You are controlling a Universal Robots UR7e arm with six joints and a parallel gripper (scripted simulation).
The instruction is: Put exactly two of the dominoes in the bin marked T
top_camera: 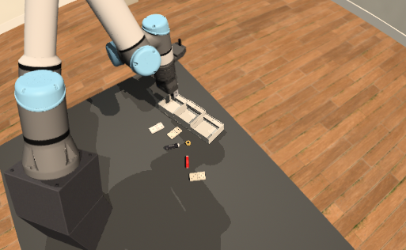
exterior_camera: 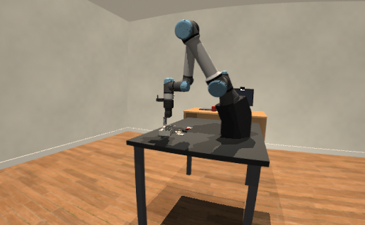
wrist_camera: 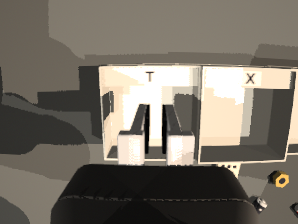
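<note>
Right now the black cylinder is 160 mm to the right of my hand, 80 mm below it and 80 mm behind it. Also, from my hand: red cylinder 240 mm to the right, 90 mm below, 60 mm behind; yellow nut 170 mm to the right, 90 mm below, 30 mm behind.
</note>
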